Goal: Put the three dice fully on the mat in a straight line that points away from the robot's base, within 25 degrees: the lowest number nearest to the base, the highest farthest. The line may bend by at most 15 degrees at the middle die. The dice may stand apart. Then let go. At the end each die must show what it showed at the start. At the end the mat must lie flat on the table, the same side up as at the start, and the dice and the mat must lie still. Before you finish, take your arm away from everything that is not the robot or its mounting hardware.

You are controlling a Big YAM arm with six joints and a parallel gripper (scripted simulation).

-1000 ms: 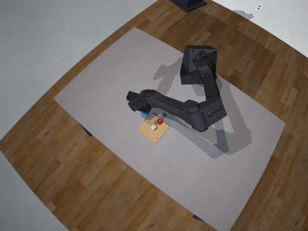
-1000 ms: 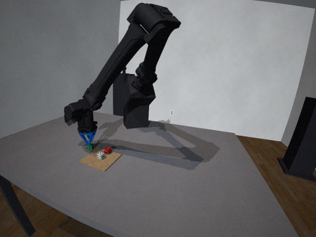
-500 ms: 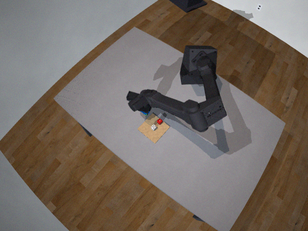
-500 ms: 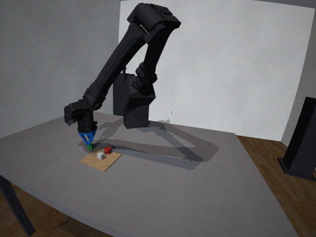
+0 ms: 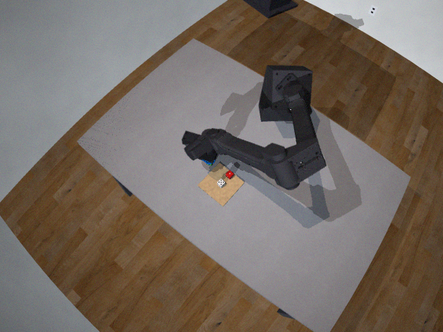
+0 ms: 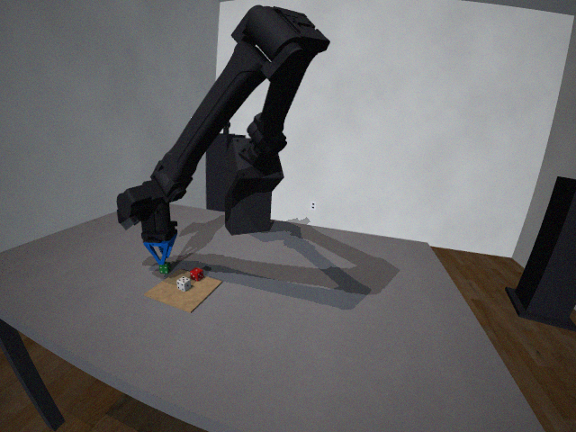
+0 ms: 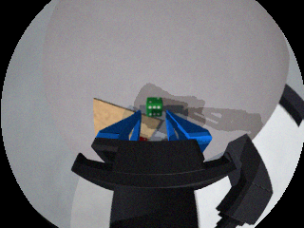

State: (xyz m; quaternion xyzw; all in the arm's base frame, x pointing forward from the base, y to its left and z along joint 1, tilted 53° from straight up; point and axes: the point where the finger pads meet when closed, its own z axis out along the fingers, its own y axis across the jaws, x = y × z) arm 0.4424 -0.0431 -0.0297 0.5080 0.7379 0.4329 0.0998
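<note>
My hand is 30 mm above the green die. From my hand the other things lie so: tan mat (110 mm to the left, 40 mm below, 20 mm ahead); then red die (100 mm to the left, 30 mm below, 30 mm behind); then white die (110 mm to the left, 30 mm below, 20 mm ahead).
</note>
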